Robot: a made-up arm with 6 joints.
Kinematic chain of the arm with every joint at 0, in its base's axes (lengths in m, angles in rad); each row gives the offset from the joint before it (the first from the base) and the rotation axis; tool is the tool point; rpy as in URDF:
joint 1: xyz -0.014 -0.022 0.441 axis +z
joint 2: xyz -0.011 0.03 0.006 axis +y
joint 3: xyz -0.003 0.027 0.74 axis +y
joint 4: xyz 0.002 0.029 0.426 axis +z
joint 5: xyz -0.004 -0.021 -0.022 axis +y
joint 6: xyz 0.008 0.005 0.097 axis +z
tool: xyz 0 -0.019 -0.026 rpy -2.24 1.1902 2.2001
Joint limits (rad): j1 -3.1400..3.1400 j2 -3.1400..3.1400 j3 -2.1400..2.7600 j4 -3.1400..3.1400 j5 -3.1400..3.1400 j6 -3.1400..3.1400
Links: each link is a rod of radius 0.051 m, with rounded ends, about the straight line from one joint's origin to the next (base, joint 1, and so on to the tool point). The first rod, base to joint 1, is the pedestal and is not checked.
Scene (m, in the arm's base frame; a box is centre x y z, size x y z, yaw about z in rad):
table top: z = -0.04
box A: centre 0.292 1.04 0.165 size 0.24 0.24 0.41 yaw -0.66
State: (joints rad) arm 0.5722 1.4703 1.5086 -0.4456 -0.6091 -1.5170
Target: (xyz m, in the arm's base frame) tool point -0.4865 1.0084 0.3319
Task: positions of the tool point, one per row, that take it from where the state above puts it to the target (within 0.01 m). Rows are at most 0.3 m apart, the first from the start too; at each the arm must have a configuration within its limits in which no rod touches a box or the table.
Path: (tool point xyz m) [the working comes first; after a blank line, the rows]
Joints at the target: 1.9158 1.4387 0.7300 -0.5070 -0.5672 -1.5234
Straight joint move there: touches box A.

1: 0.5926 0.6711 0.2818
2: 0.4696 0.7776 0.4872
3: 0.3069 0.8183 0.6856
4: 0.1345 0.7866 0.8663
5: 0.0139 0.9184 0.7678
6: -0.1419 1.0054 0.6432
7: -0.3157 1.0367 0.4959
8: -0.4865 1.0084 0.3319

